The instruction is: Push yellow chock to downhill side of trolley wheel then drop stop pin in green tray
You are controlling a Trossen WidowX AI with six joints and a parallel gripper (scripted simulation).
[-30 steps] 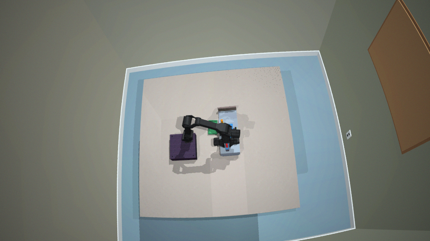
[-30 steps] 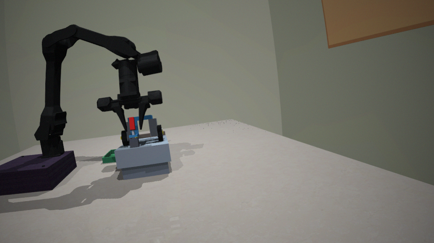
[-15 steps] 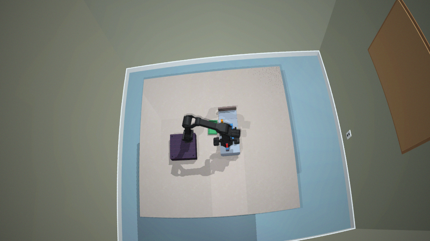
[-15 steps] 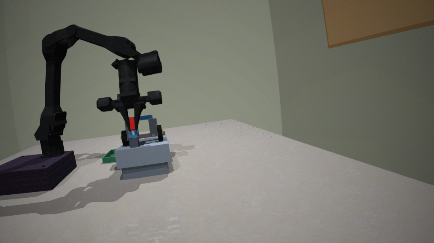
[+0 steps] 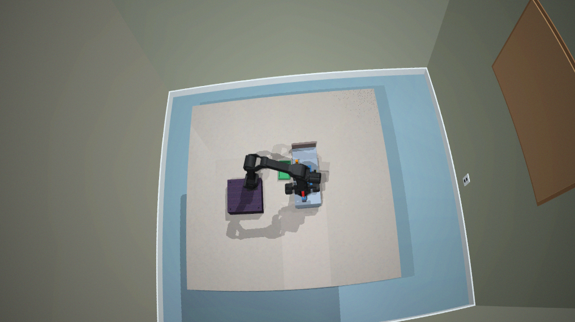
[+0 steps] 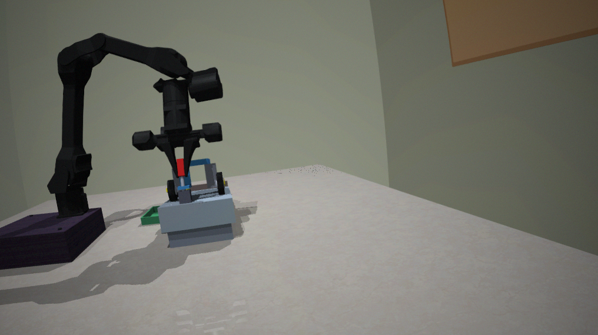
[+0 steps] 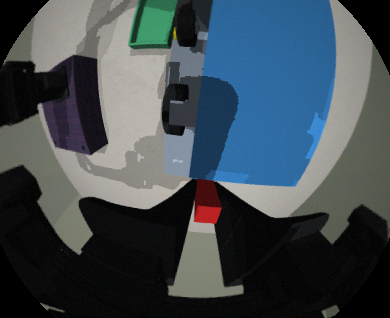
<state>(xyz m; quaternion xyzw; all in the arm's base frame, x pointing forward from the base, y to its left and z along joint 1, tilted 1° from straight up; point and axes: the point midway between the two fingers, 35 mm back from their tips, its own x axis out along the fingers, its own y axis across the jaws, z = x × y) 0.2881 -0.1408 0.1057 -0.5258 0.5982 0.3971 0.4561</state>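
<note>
Right now the green tray is 8 cm behind my gripper tip, 23 cm to the left of it and 14 cm below it. Also, from my gripper tip: blue trolley: 3 cm ahead, 10 cm to the left, 2 cm below; yellow chock: 20 cm to the left, 5 cm below; red-headed stop pin: right at my gripper tip.
</note>
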